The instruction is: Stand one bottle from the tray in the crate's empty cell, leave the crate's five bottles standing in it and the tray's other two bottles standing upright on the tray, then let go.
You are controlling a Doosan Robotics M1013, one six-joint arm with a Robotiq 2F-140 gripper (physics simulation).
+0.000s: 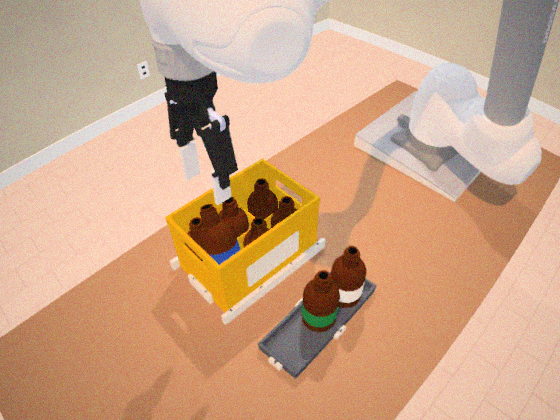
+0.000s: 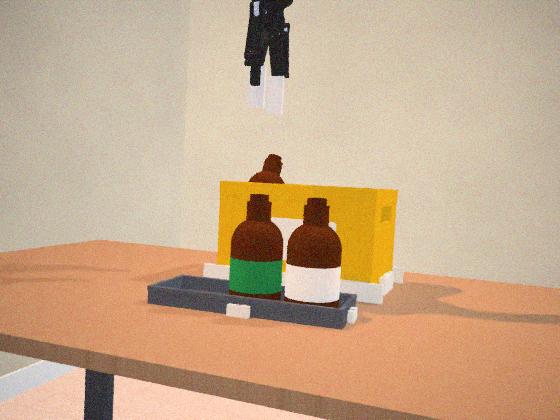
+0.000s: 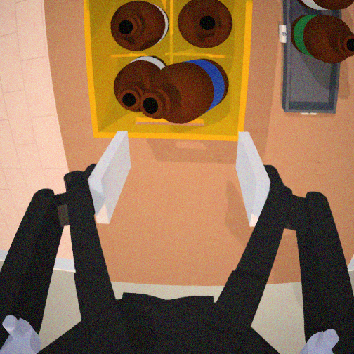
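Seen in the pictures: gripper, between the fingertips: [image 1: 207, 187] [image 2: 265, 110]; arm's base, origin of its link: [image 1: 428, 144].
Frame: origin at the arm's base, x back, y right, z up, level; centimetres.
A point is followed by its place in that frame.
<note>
The blue-labelled bottle [image 1: 216, 237] @(x -76.4, y -3.9, z 15.1 cm) [image 2: 267, 176] @(x -73.9, y -3.8, z 15.1 cm) [image 3: 187, 92] is inside the yellow crate [image 1: 307, 225] @(x -56.1, y -7.4, z 7.6 cm) [image 2: 352, 225] @(x -56.1, y -7.4, z 8.0 cm) [image 3: 244, 100], in the end corner cell's area. It is tilted, its neck over the shoulder of the neighbouring bottle [image 3: 131, 82]; its base is hidden. Several other brown bottles stand in the crate. My gripper [image 1: 206, 187] @(x -75.7, y -2.7, z 26.9 cm) [image 2: 266, 109] @(x -75.7, y -2.7, z 26.9 cm) [image 3: 182, 149] is open and empty, above the crate and the tilted bottle's neck. The green-labelled bottle [image 1: 320, 300] @(x -66.7, y -24.0, z 8.0 cm) [image 2: 256, 240] @(x -63.0, y -25.3, z 6.3 cm) [image 3: 320, 40] and white-labelled bottle [image 1: 348, 272] @(x -58.2, y -22.7, z 8.3 cm) [image 2: 314, 250] @(x -54.8, y -24.6, z 5.8 cm) stand upright on the grey tray [image 1: 287, 350] @(x -74.9, y -24.2, z -3.1 cm) [image 2: 190, 300] @(x -70.9, y -28.8, z -2.4 cm) [image 3: 312, 95].
White blocks [image 1: 275, 280] @(x -66.9, y -9.7, z -1.3 cm) [image 2: 367, 292] @(x -52.8, y -8.3, z -2.0 cm) sit along the crate's base. Small white blocks [image 1: 339, 332] @(x -64.2, y -28.1, z -2.1 cm) [image 2: 238, 310] @(x -63.5, y -28.2, z -2.7 cm) are at the tray's sides. The arm's base stands on a pale plate [image 1: 370, 145] @(x -15.2, y 10.9, z -0.3 cm) at the table's far end.
</note>
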